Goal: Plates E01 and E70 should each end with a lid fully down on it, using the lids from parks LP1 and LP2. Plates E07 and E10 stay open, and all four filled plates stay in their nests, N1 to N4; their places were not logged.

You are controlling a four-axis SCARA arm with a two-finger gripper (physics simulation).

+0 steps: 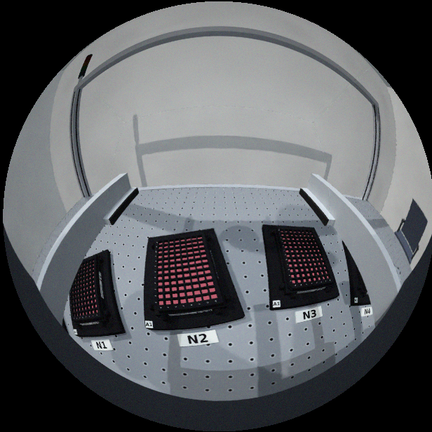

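Note:
My gripper (218, 176) is open, with its two fingers wide apart at left and right above the table. A black plate with red wells (185, 272) sits in nest N2 (231, 302), below and between the fingers. Another such plate (304, 257) sits in nest N3 (275, 285). A third plate (86, 290) sits in nest N1 (115, 312), partly cut off by the left finger. Nest N4 (356, 287) shows in part behind the right finger, which hides its plate. The three visible plates have no lid. Their codes cannot be read. Parks LP1 and LP2 do not show.
The nests stand in a row on a grey perforated table (230, 360). White labels N1 (101, 345), N2 (198, 338), N3 (309, 314) and N4 (366, 311) lie in front. A grey frame (220, 31) stands behind. A dark panel (414, 225) is at the far right.

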